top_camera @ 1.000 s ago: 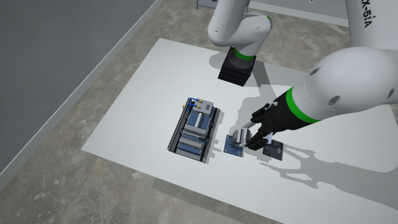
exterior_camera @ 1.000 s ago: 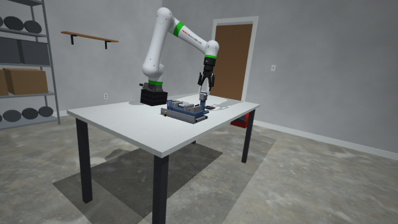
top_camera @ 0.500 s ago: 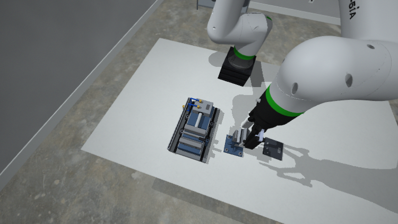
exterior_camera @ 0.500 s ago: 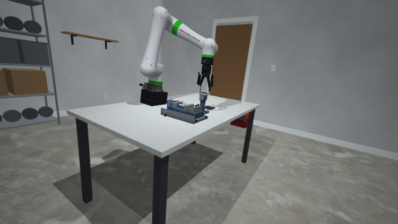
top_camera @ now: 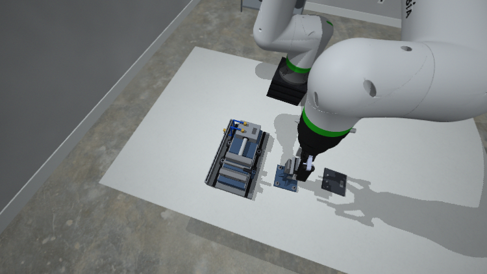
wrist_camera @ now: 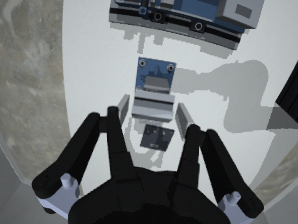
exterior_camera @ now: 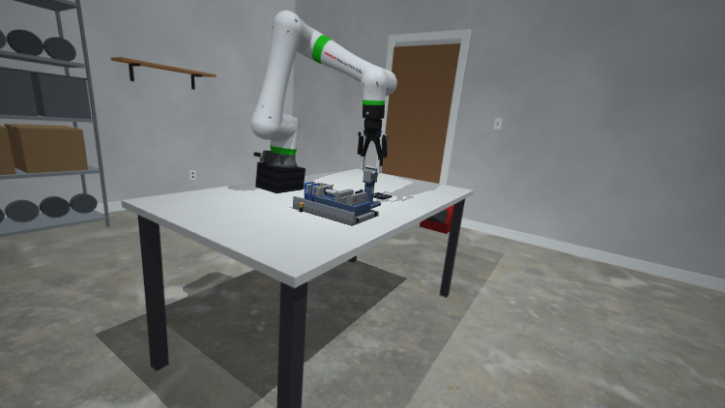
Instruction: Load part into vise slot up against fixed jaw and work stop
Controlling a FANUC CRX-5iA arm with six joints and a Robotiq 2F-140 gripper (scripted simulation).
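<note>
Right now the part is 2 cm below my hand. Round my hand: air cylinder rod (20 cm to the right, 10 cm below, 5 cm behind); vise (20 cm to the right, 14 cm below, 3 cm behind); air cylinder (20 cm to the right, 12 cm behind, 10 cm below).
</note>
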